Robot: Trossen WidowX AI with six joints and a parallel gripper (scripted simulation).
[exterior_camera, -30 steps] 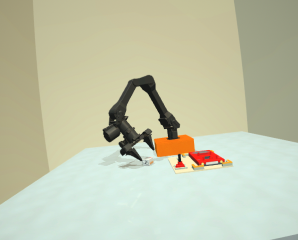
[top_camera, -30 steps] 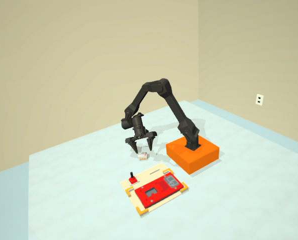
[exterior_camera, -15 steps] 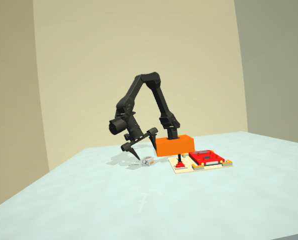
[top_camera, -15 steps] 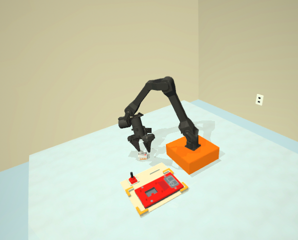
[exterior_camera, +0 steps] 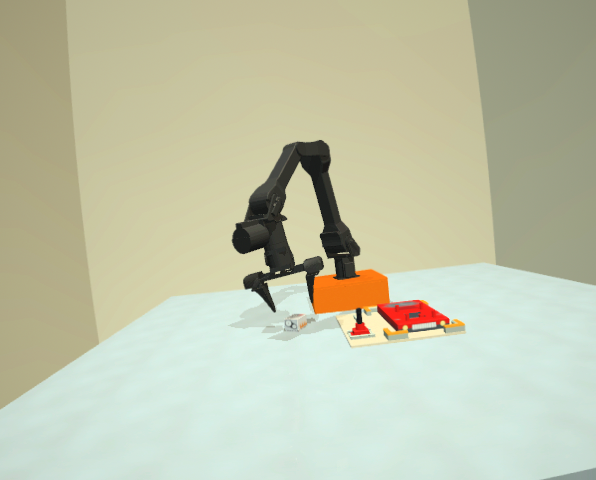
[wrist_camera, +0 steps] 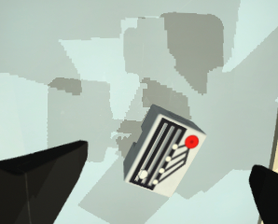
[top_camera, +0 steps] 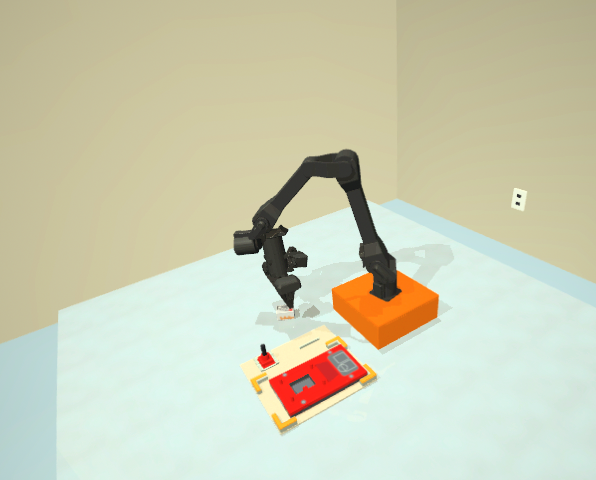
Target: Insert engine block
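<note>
Right now the engine block is 4 cm below my gripper tip and 1 cm ahead of it. Also, from my gripper tip: black post 16 cm ahead, 10 cm to the left, 1 cm below.
</note>
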